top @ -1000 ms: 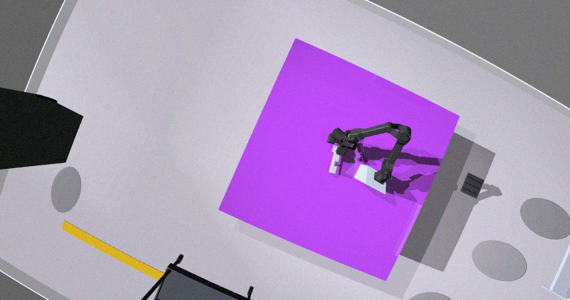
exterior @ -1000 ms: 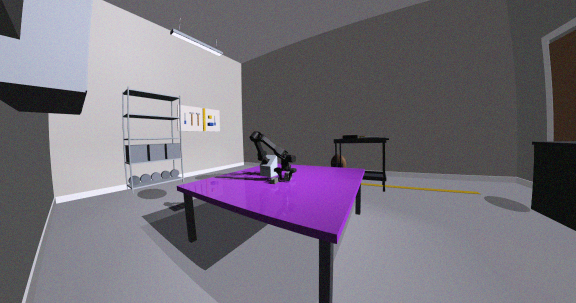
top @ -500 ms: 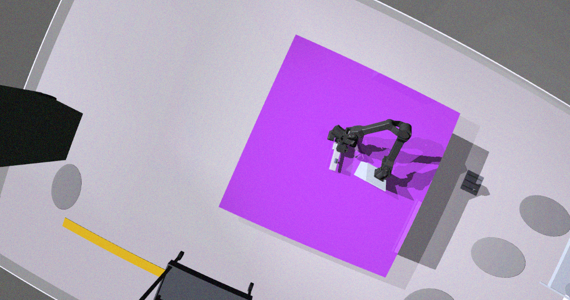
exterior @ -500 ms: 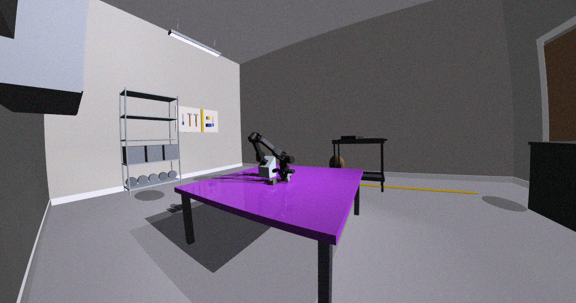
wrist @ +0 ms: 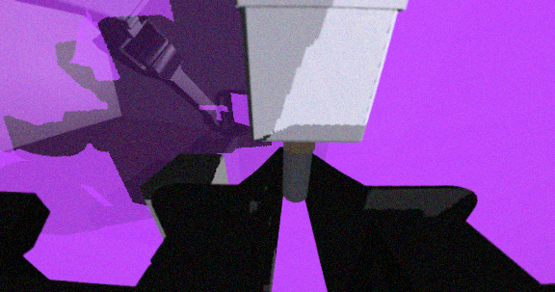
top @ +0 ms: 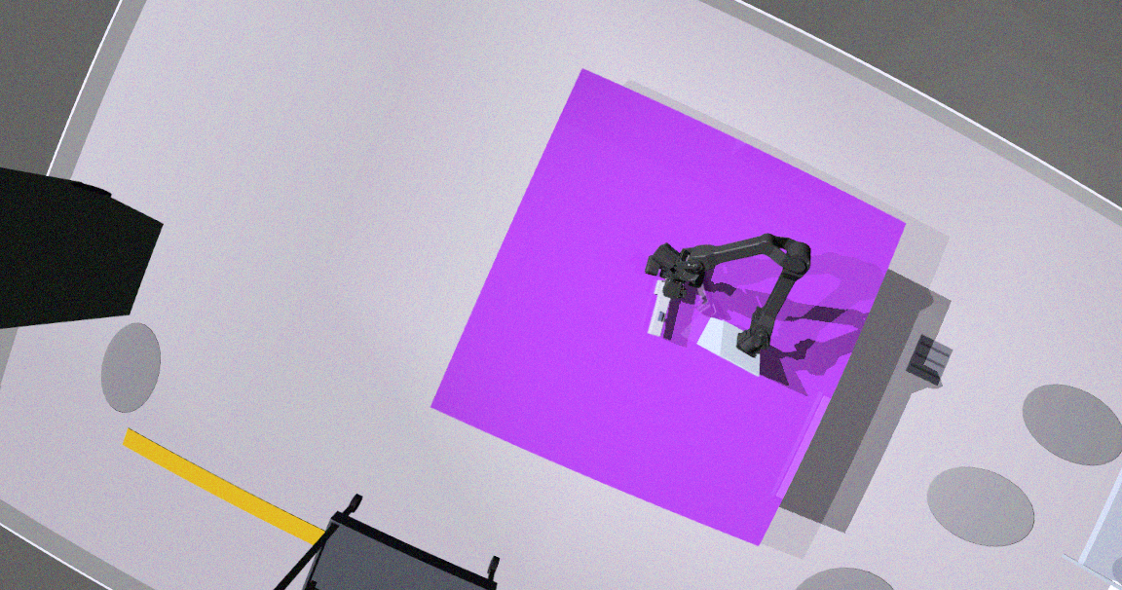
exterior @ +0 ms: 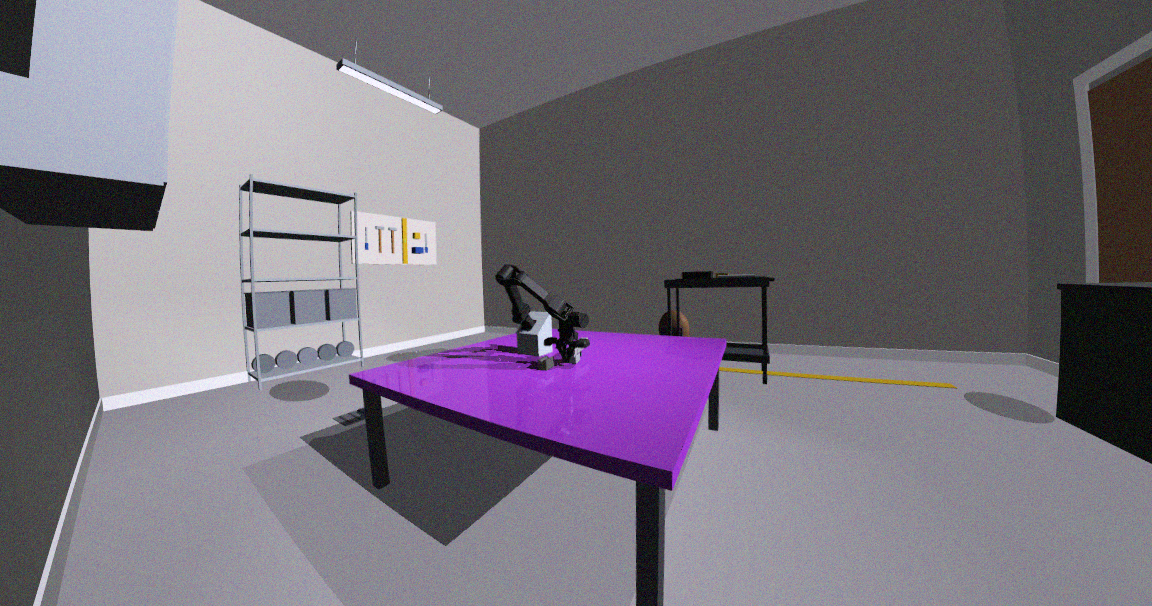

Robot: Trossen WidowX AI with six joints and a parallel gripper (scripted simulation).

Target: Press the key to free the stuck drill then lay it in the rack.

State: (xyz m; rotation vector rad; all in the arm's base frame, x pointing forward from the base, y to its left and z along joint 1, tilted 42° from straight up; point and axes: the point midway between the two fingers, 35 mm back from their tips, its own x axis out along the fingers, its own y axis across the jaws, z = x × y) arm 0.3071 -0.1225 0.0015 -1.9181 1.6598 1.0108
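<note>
Now: gripper tip 5 cm to the right of the slim drill, 4 cm below it and 1 cm past it. The rest, counted from my gripper tip: rack: 6 cm to the right, 6 cm behind, 1 cm above; dark key: 15 cm to the left, 4 cm behind, 4 cm above; pale grey block: 12 cm to the left, 3 cm behind, 3 cm above.
</note>
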